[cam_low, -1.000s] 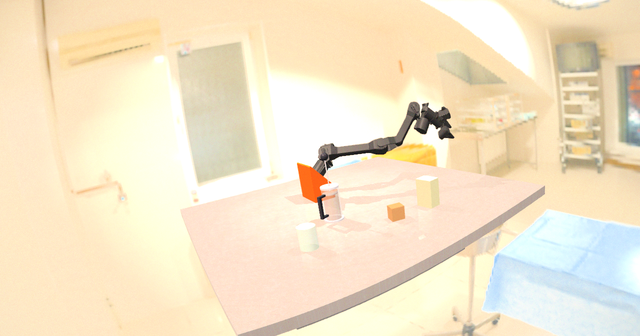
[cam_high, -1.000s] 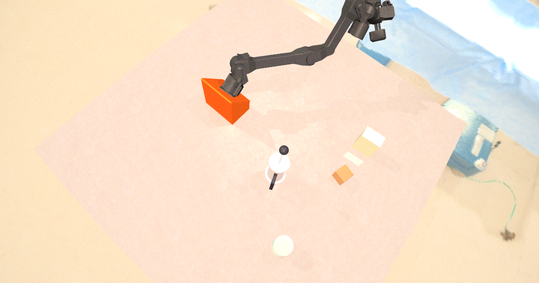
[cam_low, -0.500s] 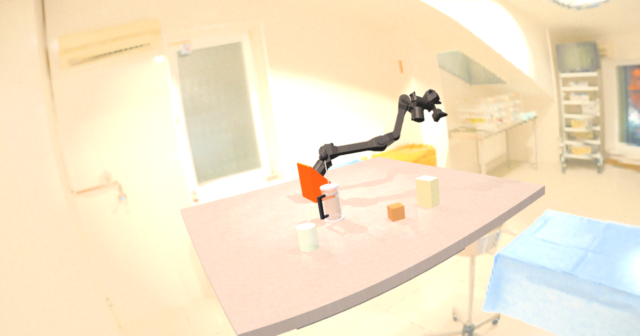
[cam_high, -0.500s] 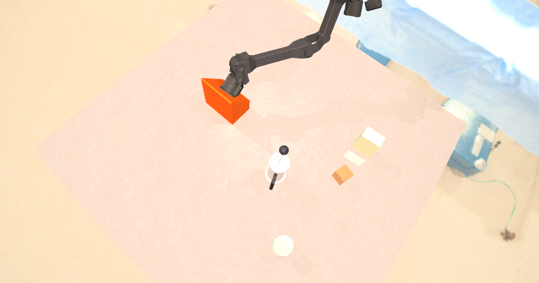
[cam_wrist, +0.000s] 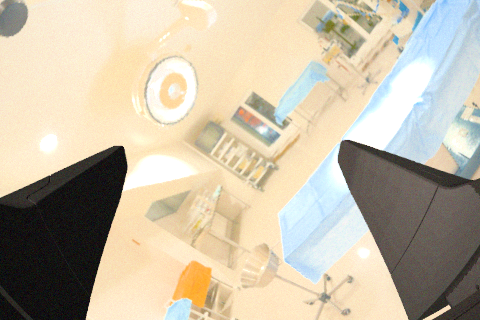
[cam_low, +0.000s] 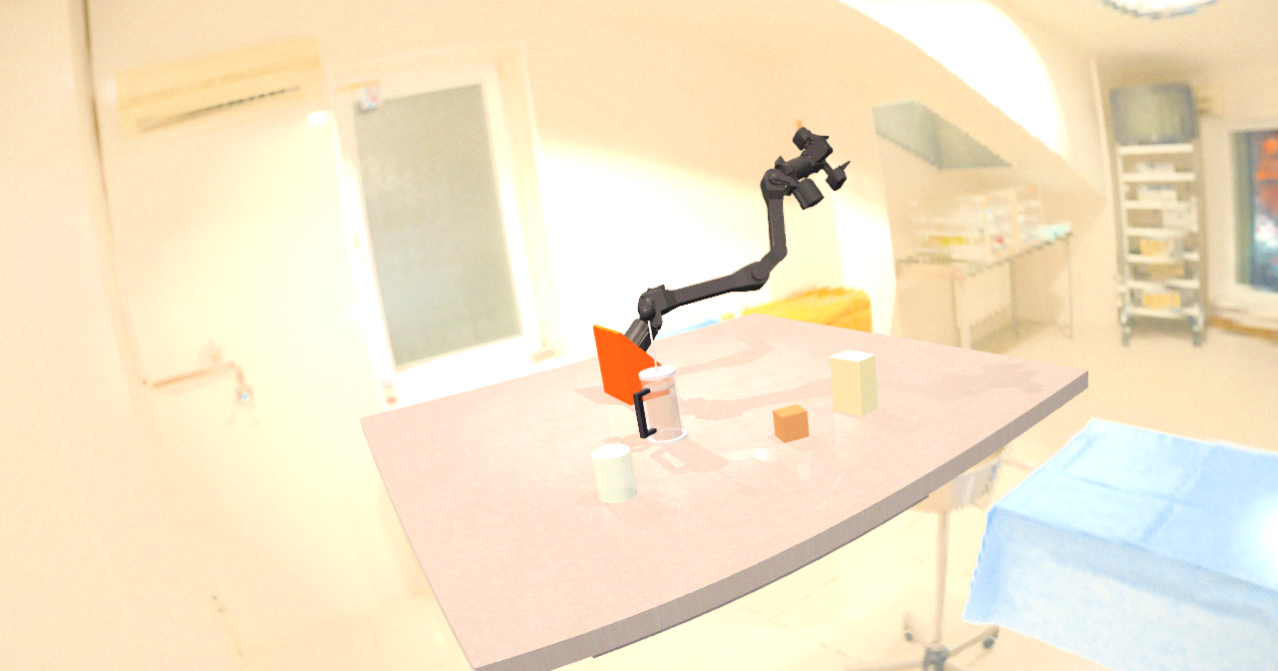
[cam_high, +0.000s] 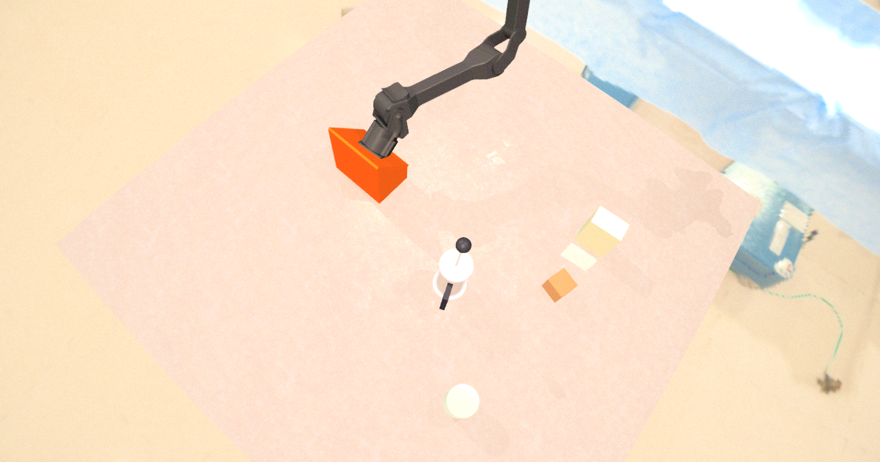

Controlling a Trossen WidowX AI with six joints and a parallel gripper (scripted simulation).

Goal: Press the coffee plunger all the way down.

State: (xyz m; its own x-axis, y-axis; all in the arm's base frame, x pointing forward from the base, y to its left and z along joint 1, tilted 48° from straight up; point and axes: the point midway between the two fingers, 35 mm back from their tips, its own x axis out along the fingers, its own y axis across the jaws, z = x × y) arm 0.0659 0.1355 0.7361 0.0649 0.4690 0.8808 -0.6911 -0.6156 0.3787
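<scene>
Right now the coffee press is 820 mm to the right of my gripper tip, 380 mm below it and 180 mm ahead of it.
</scene>
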